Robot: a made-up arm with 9 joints.
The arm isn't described. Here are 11 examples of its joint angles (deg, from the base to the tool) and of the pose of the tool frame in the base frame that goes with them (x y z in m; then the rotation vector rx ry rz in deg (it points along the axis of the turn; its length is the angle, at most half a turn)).
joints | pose
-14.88 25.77 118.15 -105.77 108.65 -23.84 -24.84 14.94 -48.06 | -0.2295 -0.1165 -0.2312 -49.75 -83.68 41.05
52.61 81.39 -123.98 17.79 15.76 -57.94 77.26 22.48 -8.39 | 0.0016 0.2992 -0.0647 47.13 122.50 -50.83
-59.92 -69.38 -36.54 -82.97 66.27 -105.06 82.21 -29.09 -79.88 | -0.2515 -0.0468 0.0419 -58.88 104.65 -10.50
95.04 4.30 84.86 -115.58 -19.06 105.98 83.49 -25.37 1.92 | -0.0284 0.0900 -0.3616 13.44 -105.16 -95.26
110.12 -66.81 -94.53 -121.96 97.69 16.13 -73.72 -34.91 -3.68 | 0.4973 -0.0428 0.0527 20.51 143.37 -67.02
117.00 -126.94 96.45 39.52 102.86 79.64 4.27 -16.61 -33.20 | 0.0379 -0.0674 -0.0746 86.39 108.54 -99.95
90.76 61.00 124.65 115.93 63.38 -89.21 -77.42 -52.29 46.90 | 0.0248 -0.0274 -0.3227 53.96 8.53 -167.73
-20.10 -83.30 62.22 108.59 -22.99 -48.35 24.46 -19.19 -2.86 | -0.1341 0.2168 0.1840 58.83 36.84 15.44
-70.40 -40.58 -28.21 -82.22 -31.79 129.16 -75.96 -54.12 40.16 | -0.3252 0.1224 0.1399 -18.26 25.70 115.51
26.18 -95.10 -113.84 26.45 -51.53 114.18 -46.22 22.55 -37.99 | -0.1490 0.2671 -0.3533 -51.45 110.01 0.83
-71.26 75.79 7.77 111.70 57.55 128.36 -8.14 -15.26 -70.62 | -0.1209 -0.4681 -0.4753 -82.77 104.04 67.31
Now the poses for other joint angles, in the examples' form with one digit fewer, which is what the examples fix.
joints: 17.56 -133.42 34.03 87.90 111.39 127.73 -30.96 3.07 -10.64
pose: -0.292 -0.013 0.163 -9.6 107.6 -129.8
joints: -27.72 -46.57 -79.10 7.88 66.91 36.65 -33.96 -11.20 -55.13
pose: -0.252 -0.117 0.036 7.5 -31.3 15.0
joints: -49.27 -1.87 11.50 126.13 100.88 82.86 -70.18 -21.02 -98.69
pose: -0.470 -0.195 -0.355 -36.6 10.3 -104.8
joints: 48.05 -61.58 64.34 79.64 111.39 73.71 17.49 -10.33 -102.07
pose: 0.166 0.310 0.219 75.2 -73.7 99.8
